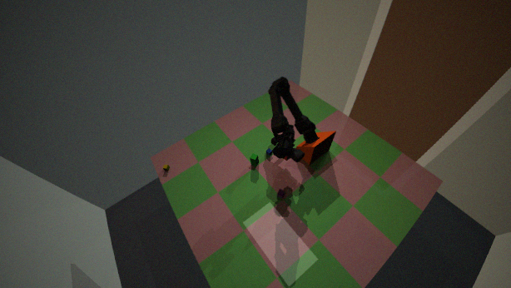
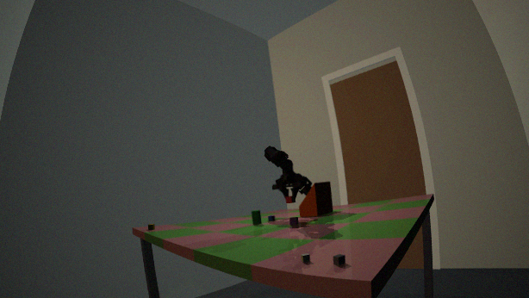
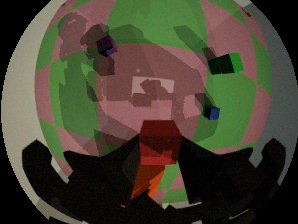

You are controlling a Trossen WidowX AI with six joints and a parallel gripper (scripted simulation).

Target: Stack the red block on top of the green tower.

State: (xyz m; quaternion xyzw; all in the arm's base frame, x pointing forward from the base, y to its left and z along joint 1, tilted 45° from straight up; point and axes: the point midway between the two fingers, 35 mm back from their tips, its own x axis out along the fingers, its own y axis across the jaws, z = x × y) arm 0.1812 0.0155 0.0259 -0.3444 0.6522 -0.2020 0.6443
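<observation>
My gripper tip is now 30 mm short of the blue cube, 130 mm to the left of it and 90 mm above it. Round my gripper tip: red block: 10 mm above; yellow cube: 630 mm ahead, 410 mm to the right, 90 mm below; purple cube: 130 mm ahead, 130 mm to the left, 80 mm below.
</observation>
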